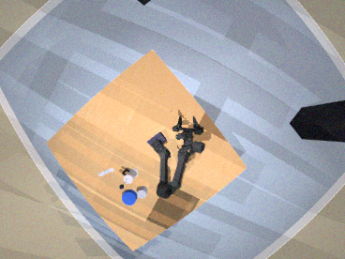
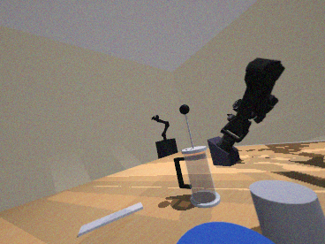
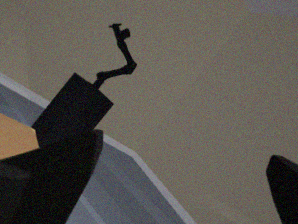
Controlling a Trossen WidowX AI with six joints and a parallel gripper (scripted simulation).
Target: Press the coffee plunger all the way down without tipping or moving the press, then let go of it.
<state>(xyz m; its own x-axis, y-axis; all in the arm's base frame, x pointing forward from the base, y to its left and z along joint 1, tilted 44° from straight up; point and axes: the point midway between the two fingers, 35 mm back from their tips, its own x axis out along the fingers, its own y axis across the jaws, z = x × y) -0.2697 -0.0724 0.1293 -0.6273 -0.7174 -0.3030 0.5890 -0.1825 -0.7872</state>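
The coffee press lies 60 cm ahead of my gripper tip, 1 cm to the left of it and 15 cm below it. Also, from my gripper tip: flat grey bar 77 cm ahead, 14 cm to the right, 27 cm below.
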